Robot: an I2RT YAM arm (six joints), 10 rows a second.
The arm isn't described. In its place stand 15 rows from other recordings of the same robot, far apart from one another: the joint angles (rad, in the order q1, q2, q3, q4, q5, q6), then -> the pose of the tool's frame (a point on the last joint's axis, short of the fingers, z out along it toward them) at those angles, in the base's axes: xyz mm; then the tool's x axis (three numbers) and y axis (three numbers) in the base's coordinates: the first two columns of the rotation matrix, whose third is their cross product.
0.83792 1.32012 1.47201 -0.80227 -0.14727 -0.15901 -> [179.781 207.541 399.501 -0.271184 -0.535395 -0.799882 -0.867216 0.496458 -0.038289]
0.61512 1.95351 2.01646 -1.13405 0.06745 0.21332 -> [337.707 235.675 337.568 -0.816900 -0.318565 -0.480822 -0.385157 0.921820 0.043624]
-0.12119 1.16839 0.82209 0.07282 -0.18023 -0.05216 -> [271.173 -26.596 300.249 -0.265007 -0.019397 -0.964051 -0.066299 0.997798 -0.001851]
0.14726 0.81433 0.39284 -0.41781 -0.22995 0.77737 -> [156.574 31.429 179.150 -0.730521 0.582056 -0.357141 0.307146 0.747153 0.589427]
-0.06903 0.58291 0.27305 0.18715 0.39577 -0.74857 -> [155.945 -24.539 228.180 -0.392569 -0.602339 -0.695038 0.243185 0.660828 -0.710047]
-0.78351 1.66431 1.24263 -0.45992 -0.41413 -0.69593 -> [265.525 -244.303 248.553 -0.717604 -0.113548 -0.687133 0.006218 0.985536 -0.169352]
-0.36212 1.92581 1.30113 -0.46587 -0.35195 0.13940 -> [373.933 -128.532 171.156 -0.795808 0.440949 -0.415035 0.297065 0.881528 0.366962]
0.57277 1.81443 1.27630 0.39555 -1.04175 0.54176 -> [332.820 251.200 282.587 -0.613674 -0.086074 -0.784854 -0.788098 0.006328 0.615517]
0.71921 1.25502 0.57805 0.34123 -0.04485 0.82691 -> [202.089 179.085 221.643 -0.675557 0.385540 -0.628475 -0.284827 0.649758 0.704761]
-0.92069 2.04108 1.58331 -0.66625 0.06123 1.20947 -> [260.497 -346.190 195.605 0.565223 0.799224 -0.204362 0.797148 -0.465399 0.384653]
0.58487 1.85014 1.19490 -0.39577 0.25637 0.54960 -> [319.714 200.873 171.437 -0.841195 0.049003 -0.538506 0.012150 0.997347 0.071776]
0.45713 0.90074 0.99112 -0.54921 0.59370 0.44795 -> [176.978 64.858 356.446 -0.321733 0.241827 -0.915427 0.248047 0.954594 0.164996]
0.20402 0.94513 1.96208 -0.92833 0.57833 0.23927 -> [49.599 -9.610 576.611 0.170354 0.237902 -0.956233 0.332633 0.899572 0.283064]
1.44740 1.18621 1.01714 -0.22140 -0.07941 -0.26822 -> [30.897 272.067 334.463 0.219391 -0.377447 -0.899668 -0.975018 -0.051991 -0.215954]
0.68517 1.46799 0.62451 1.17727 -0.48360 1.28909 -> [222.058 202.855 267.564 -0.794384 0.449095 -0.408983 -0.493992 -0.085862 0.865217]
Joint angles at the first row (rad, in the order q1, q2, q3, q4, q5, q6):
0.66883, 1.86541, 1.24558, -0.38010, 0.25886, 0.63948
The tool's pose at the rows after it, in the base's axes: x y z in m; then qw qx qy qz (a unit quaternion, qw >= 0):
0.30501 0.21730 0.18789 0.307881 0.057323 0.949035 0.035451
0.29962 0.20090 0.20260 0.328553 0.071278 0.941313 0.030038
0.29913 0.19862 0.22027 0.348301 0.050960 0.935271 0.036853
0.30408 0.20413 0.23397 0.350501 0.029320 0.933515 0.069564
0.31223 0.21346 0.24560 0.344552 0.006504 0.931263 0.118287
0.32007 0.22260 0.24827 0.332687 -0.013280 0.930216 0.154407
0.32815 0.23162 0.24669 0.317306 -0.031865 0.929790 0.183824
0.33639 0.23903 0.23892 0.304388 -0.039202 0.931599 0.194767
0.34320 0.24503 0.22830 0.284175 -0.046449 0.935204 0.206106
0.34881 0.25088 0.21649 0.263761 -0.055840 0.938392 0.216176
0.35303 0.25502 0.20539 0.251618 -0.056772 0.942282 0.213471
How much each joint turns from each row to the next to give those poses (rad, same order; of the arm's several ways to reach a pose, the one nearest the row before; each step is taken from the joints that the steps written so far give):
-0.01835, -0.05355, -0.03816, -0.04320, 0.07838, 0.03694
-0.02458, -0.07668, -0.04150, -0.00011, 0.02781, -0.00904
-0.00463, -0.04000, 0.01361, 0.00003, -0.00297, -0.05675
-0.00154, -0.00016, 0.04595, -0.00001, -0.06424, -0.03379
-0.00152, 0.02140, 0.06129, 0.00611, -0.09960, -0.01992
-0.00003, 0.03527, 0.04761, 0.00769, -0.08295, -0.01230
0.00001, 0.04295, 0.04451, 0.00461, -0.07515, -0.01075
0.00000, 0.04903, 0.03380, 0.00462, -0.03548, -0.00160
-0.00151, 0.04755, 0.02613, -0.00155, -0.04438, 0.00003
-0.00001, 0.04608, 0.02149, 0.00000, -0.04307, -0.00464
0.00153, 0.03831, 0.01531, -0.00152, -0.00768, 0.00157

